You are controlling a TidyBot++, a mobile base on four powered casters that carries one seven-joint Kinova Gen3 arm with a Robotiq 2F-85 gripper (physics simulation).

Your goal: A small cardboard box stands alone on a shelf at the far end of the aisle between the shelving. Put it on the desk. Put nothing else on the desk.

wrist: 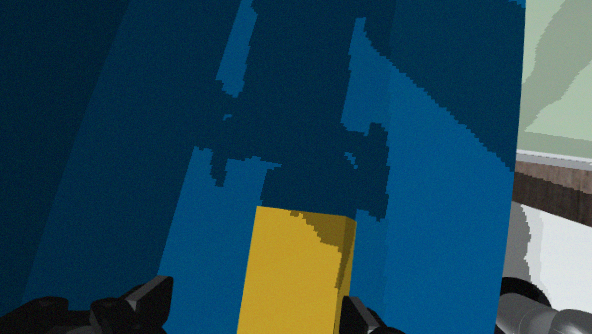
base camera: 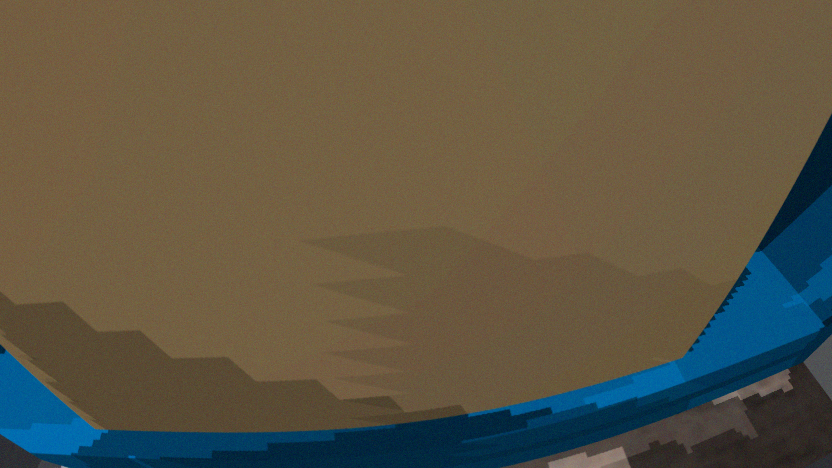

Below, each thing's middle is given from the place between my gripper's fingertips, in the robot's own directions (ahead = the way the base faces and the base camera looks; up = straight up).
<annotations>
Right now the yellow cardboard box (wrist: 300, 263) is 60 mm below my hand and 10 mm to the right of it.
</annotations>
